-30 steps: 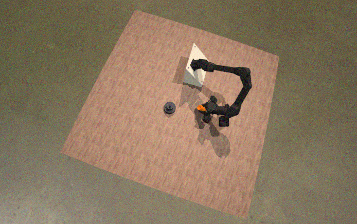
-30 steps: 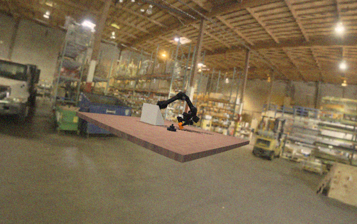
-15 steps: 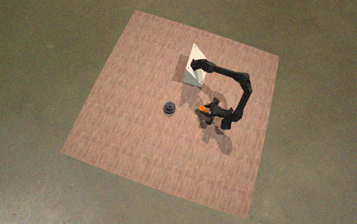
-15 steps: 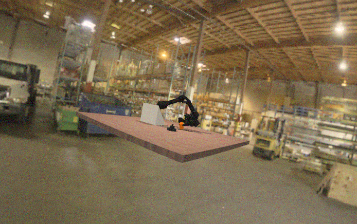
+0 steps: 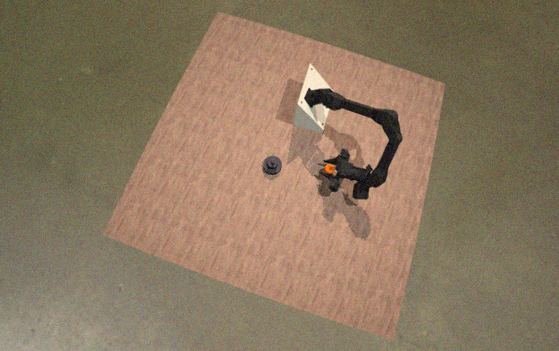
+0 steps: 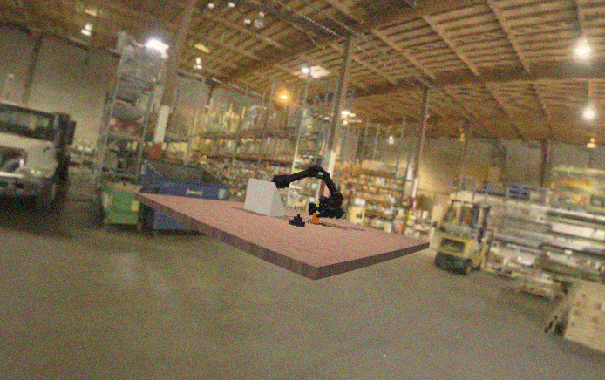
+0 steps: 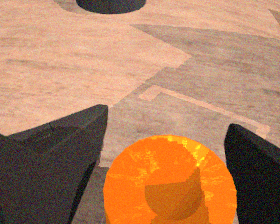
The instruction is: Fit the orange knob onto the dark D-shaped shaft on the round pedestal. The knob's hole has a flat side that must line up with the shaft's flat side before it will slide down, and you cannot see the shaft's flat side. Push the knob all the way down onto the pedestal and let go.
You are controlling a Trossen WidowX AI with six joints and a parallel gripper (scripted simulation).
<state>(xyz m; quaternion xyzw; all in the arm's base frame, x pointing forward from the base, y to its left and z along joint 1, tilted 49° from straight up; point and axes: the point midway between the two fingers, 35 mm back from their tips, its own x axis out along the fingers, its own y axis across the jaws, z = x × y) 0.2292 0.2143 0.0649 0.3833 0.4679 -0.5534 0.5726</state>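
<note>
Right now my gripper tip is 4 cm to the right of the orange knob and 1 cm above it. The rest, counted from my gripper tip: dark D-shaped shaft: 7 cm ahead, 21 cm to the right, 1 cm below.
</note>
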